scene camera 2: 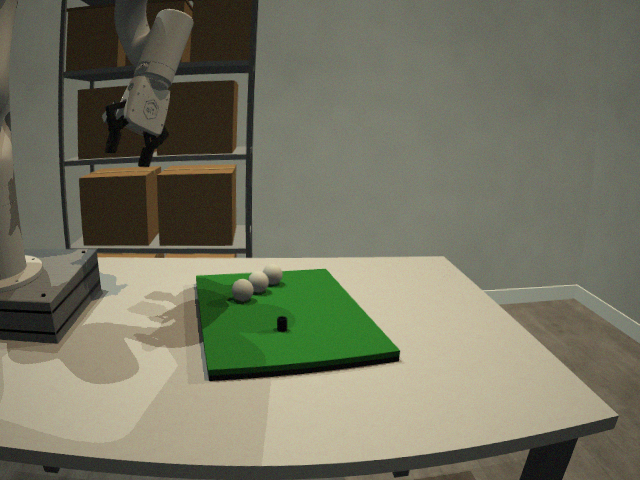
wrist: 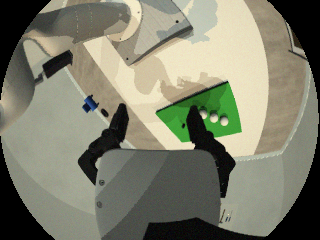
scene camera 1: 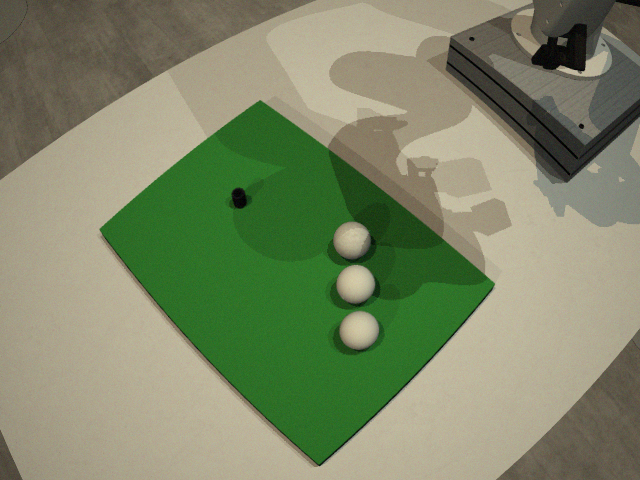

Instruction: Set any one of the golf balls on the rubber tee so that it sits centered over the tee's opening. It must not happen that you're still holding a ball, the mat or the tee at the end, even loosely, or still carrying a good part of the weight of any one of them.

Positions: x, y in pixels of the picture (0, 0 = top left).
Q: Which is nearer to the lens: the golf ball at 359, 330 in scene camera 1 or the green mat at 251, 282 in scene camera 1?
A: The golf ball.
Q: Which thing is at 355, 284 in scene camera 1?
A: A golf ball.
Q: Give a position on a green mat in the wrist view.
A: At 219, 99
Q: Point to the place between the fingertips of my gripper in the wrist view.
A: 158, 111
